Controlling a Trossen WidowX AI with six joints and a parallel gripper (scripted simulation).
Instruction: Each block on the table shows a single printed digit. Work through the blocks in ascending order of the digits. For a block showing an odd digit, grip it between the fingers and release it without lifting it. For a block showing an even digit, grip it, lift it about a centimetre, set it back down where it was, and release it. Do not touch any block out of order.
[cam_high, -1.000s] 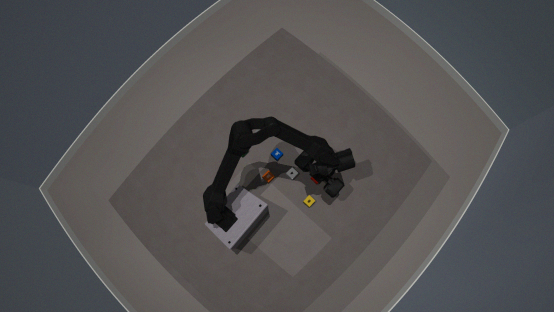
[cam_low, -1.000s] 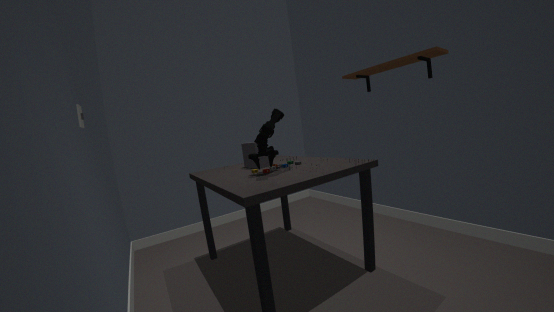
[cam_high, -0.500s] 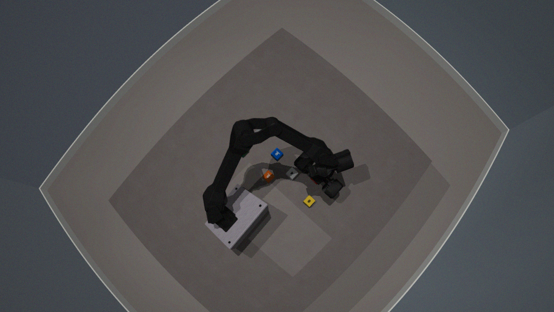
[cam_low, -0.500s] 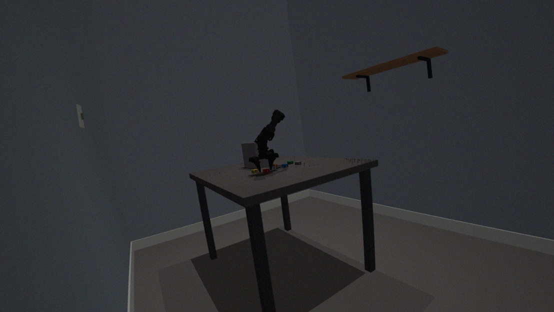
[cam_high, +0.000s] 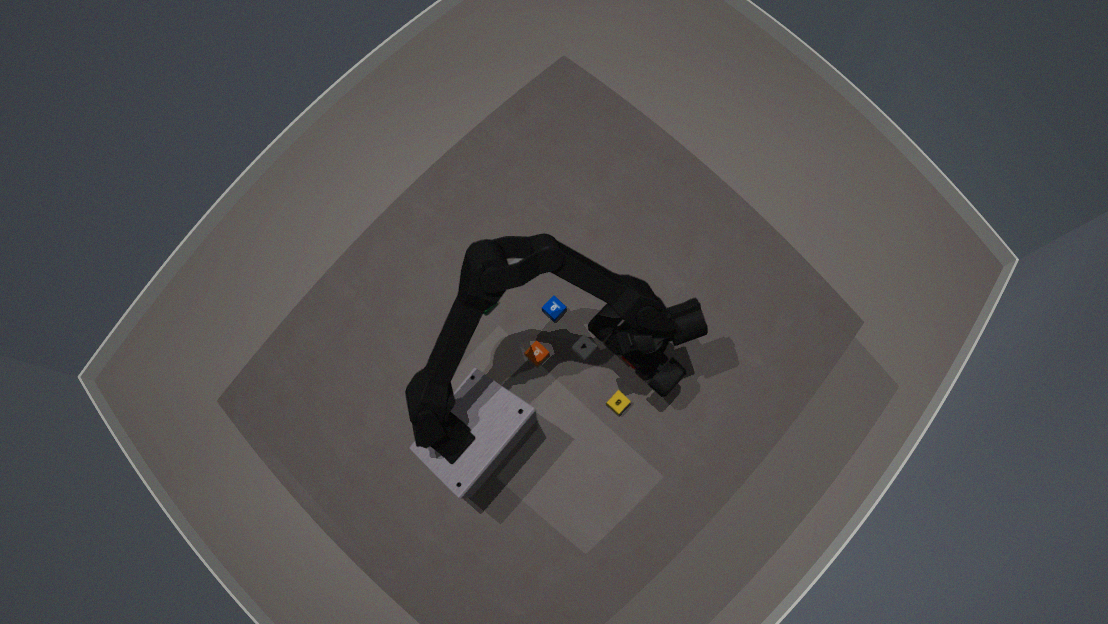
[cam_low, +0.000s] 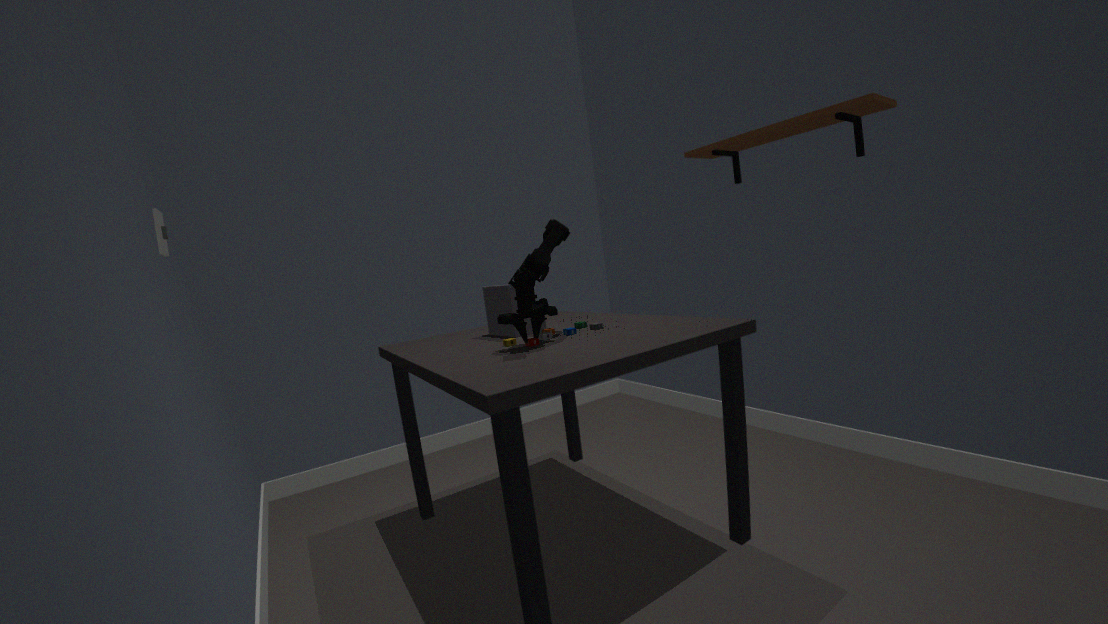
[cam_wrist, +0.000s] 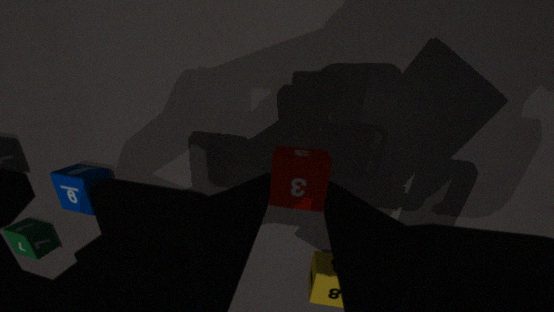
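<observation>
The red block lies right at my gripper tip. From my gripper tip the other things lie so: white block (80 mm to the left, 40 mm behind); yellow block (80 mm behind, 30 mm to the right); green block (270 mm to the left, 90 mm behind).
</observation>
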